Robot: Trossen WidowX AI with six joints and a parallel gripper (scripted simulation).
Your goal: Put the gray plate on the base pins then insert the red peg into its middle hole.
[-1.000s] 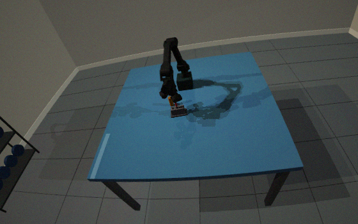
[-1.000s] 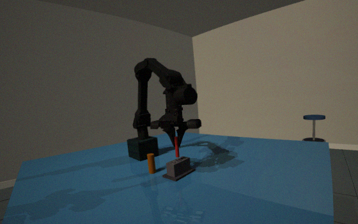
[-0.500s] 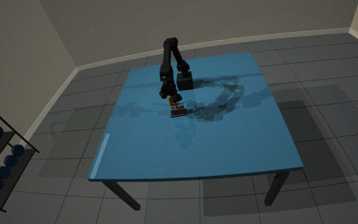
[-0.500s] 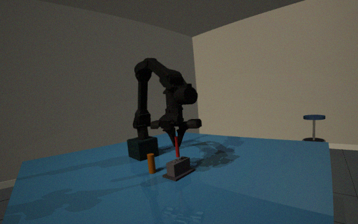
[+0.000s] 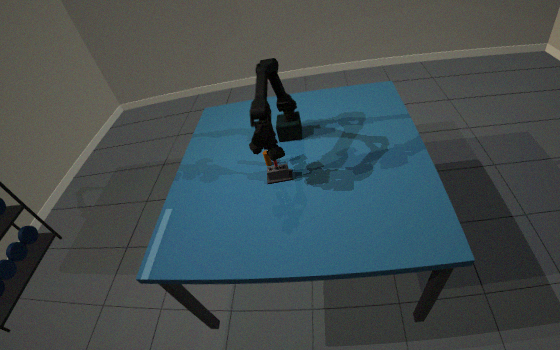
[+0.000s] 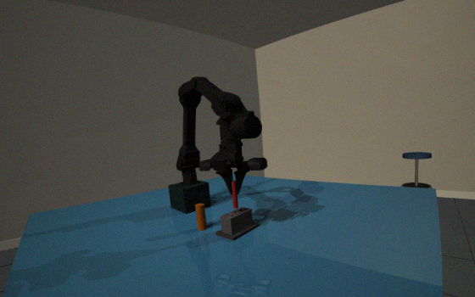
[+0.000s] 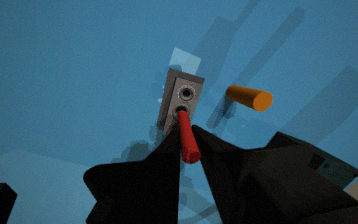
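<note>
Right now the gray plate is 7 cm below my gripper tip. From my gripper tip the other things lie so: red peg: right at my gripper tip; then dark flat base: 11 cm below; then orange cylinder: 10 cm behind, 7 cm below, 6 cm to the right.
</note>
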